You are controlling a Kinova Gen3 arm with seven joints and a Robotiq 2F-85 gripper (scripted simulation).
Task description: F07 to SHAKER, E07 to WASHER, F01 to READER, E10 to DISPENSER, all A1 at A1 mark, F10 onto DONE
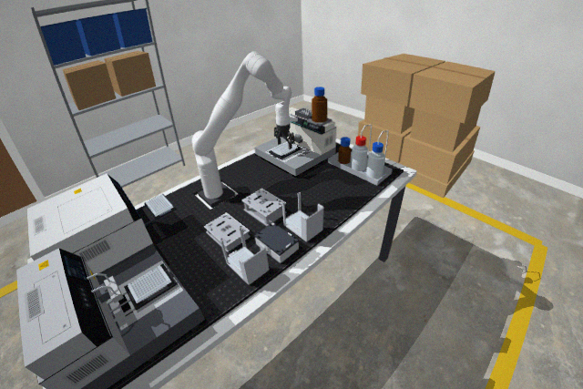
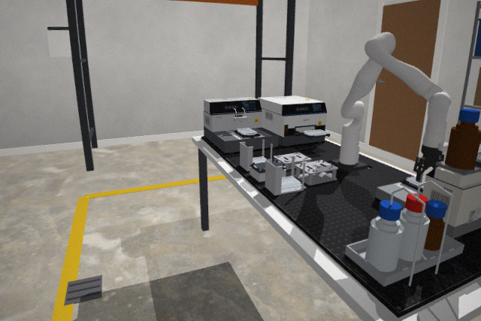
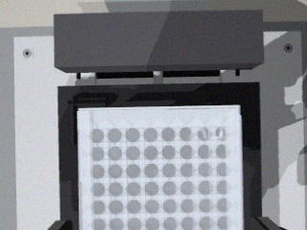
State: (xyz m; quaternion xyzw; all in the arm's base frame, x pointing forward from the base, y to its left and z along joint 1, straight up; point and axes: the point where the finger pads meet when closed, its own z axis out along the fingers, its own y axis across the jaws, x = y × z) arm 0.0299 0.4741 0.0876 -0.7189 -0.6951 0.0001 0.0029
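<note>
Now: the dispenser stage 3 cm below my hand. Also, from my hand: dispenser deck (1 cm to the left, 7 cm below); brown bottle (11 cm ahead, 17 cm to the left, 19 cm above); dispenser (1 cm ahead, 18 cm to the left).
</note>
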